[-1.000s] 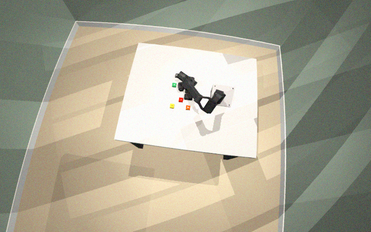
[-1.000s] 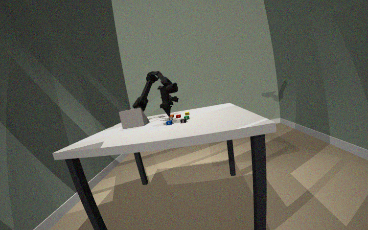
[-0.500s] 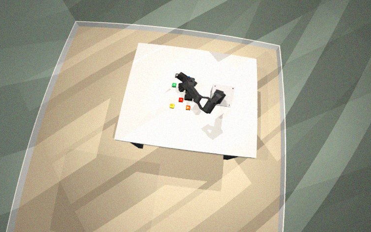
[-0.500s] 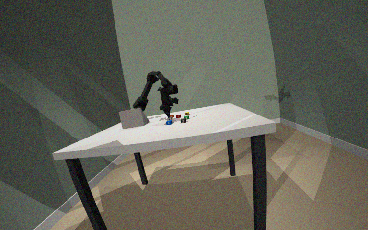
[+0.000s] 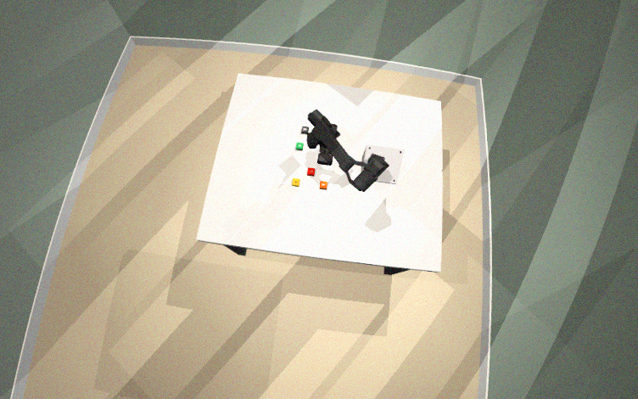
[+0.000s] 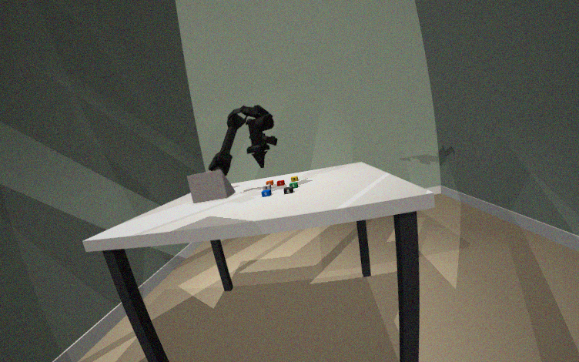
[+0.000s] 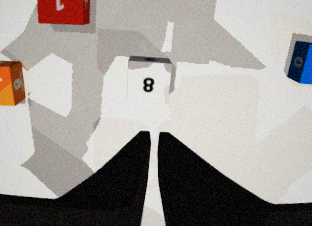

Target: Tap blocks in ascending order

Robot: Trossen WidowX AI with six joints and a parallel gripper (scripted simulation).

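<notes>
Now: the orange block 120 mm to the left of my gripper tip, 90 mm below it and 20 mm behind it. The rest, counted from my gripper tip: blue block: 130 mm to the right, 90 mm below, 40 mm ahead; red block: 90 mm below, 70 mm to the left, 50 mm ahead; white block: 90 mm below.
</notes>
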